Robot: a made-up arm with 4 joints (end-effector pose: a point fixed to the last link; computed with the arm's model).
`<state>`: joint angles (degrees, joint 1 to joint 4).
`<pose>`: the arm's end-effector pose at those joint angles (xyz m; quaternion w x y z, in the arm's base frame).
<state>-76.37 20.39 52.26 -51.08</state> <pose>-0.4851 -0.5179 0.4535 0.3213 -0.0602 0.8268 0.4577</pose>
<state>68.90 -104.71 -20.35 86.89</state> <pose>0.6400 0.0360 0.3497 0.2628 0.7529 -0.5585 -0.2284</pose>
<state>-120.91 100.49 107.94 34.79</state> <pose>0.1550 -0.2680 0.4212 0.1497 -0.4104 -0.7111 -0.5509</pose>
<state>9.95 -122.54 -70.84 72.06</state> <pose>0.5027 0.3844 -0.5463 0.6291 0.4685 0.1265 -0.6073</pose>
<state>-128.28 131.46 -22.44 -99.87</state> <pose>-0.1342 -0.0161 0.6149 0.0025 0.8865 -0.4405 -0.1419</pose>
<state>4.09 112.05 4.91 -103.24</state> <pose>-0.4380 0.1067 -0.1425 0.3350 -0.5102 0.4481 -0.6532</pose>
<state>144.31 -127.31 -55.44 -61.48</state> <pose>0.0421 0.0732 0.2125 0.5704 0.0242 0.0527 0.8193</pose>
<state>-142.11 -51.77 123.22 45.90</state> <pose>-0.1266 0.0132 0.9071 0.5715 0.7750 0.0620 -0.2623</pose>
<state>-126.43 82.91 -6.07 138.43</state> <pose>-0.2843 0.2985 0.0430 0.7407 0.4167 -0.1131 0.5147</pose>
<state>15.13 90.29 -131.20 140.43</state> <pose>-0.0207 0.3245 0.5106 0.5693 0.7051 0.4214 0.0350</pose>
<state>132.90 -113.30 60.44 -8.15</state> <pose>0.4936 0.4574 0.2044 0.1522 0.0202 0.6158 -0.7728</pose>
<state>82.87 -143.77 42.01 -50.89</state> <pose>0.2626 0.4392 -0.3446 0.1852 0.2459 -0.4075 0.8598</pose>
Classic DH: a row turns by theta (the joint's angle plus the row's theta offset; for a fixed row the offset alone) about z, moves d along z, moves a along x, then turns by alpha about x. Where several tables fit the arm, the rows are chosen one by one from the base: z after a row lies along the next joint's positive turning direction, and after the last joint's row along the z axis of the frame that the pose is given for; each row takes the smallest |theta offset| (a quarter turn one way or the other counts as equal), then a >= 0, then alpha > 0; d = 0 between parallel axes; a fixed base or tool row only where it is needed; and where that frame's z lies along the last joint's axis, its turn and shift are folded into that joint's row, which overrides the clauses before.
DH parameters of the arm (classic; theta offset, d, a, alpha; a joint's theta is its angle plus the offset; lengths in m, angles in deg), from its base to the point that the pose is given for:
base (fixed): 0 0.13 0 90
joint 1: -90 0.01 0.31 90
joint 2: 90 0 0.35 -90
joint 3: -90 0.01 0.04 -90
joint 4: 0 -0.28 -0.02 90
tool (fixed): 180 -0.4 0 0

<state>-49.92 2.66 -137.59 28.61</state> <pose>-0.4256 -0.6954 -0.3118 0.3594 -0.5964 0.0456 -0.7163</pose>
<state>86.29 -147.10 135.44 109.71</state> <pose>0.5910 0.1681 -0.3407 0.8938 -0.4092 -0.0172 -0.1828</pose>
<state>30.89 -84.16 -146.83 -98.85</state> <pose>0.7787 -0.0966 -0.1587 0.1833 -0.7252 -0.6510 0.1289</pose>
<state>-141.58 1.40 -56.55 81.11</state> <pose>-0.5428 -0.5052 0.1206 0.7637 -0.4373 0.4384 0.1824</pose>
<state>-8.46 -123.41 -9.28 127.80</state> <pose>0.2204 -0.1722 -0.4651 0.3001 0.2913 -0.3718 -0.8288</pose>
